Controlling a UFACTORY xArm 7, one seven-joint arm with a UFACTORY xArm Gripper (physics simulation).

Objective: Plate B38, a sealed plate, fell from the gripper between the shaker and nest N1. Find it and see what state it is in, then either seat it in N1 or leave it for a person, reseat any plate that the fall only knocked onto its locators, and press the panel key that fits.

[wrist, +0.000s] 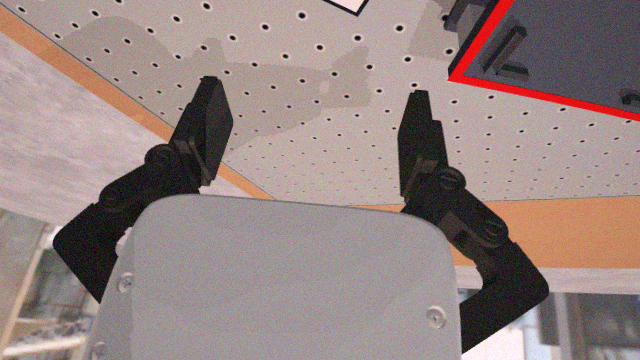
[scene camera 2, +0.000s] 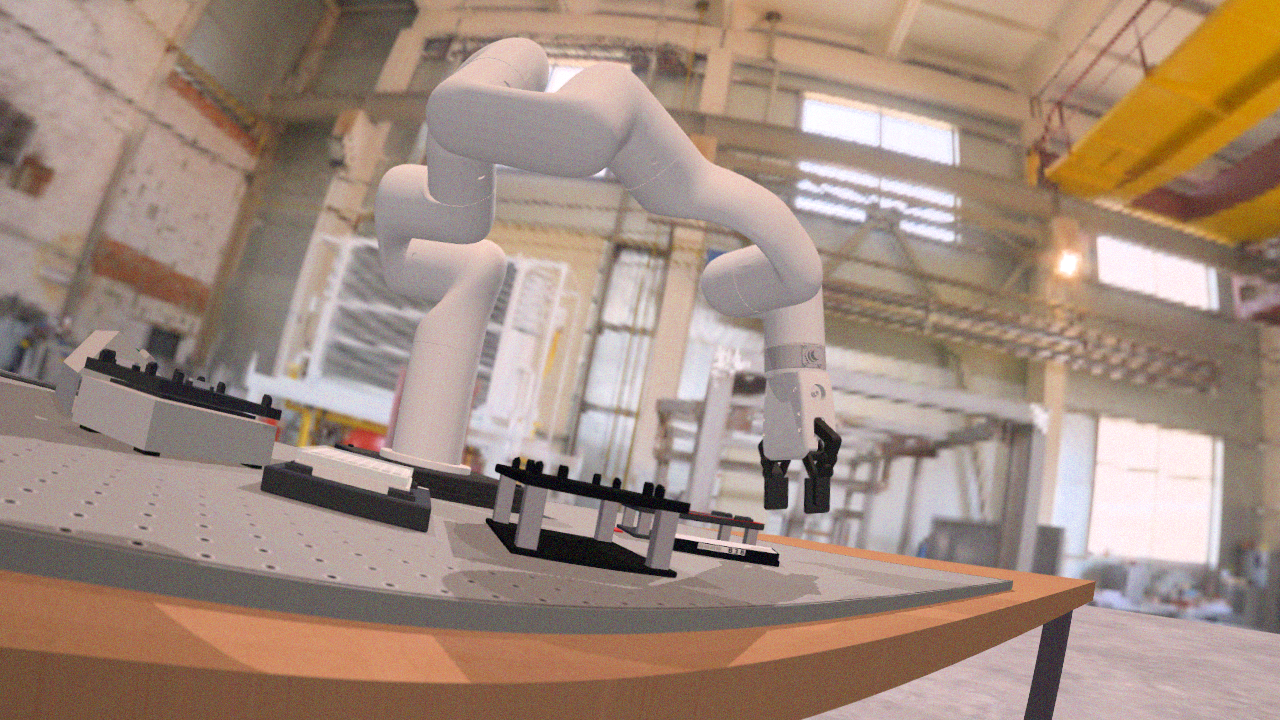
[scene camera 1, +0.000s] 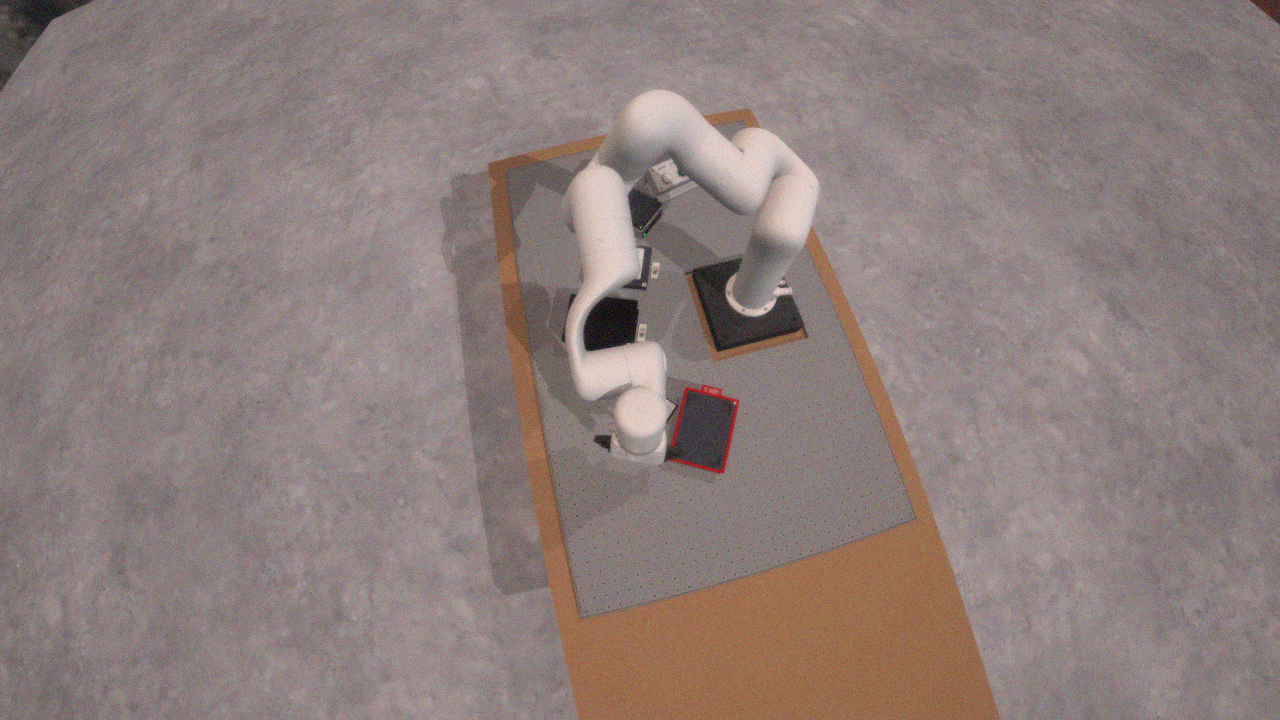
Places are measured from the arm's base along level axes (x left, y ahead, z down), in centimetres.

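Where they show: gripper, between the fingertips: [wrist: 314, 105] [scene camera 2: 795, 511]; arm's base, origin of its link: [scene camera 2: 424, 465] [scene camera 1: 750, 293].
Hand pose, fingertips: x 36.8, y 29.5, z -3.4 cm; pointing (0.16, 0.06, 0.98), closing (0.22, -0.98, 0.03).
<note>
Each offset is from my fingertips to the centre of the thing. "*": to the spot under its first point.
My gripper [scene camera 1: 637, 447] [scene camera 2: 795, 508] [wrist: 314, 105] is open and empty, fingers down, well above the perforated deck, beside the red-rimmed dark platform {dy -14.5, dx -4.7, dz +3.9 cm} [scene camera 1: 705, 429] [scene camera 2: 718, 516] [wrist: 560, 45]. A flat white piece with a black edge {dy -2.3, dx -8.3, dz +5.5 cm} [scene camera 1: 670, 409] [scene camera 2: 726, 546] [wrist: 352, 4] lies low beside that platform, partly hidden by the arm in scene camera 1; its label is too small to read surely. A white plate {dy +2.9, dx -48.2, dz +3.1 cm} [scene camera 1: 641, 265] [scene camera 2: 353, 469] is in a dark nest {dy +2.9, dx -48.2, dz +5.0 cm} [scene camera 2: 344, 498]; whether it is fully seated is unclear. The control panel {dy -17.3, dx -76.6, dz +2.0 cm} [scene camera 1: 668, 178] is partly hidden by the arm.
A black platform on grey posts [scene camera 1: 611, 322] [scene camera 2: 581, 486] stands between the white plate's nest and the red-rimmed platform. A grey box with a black pegged top {* dy +6.3, dx -63.5, dz +3.2 cm} [scene camera 2: 170, 416] stands at the left in scene camera 2. The arm's black base [scene camera 1: 716, 304] is right of the nests in scene camera 1.
</note>
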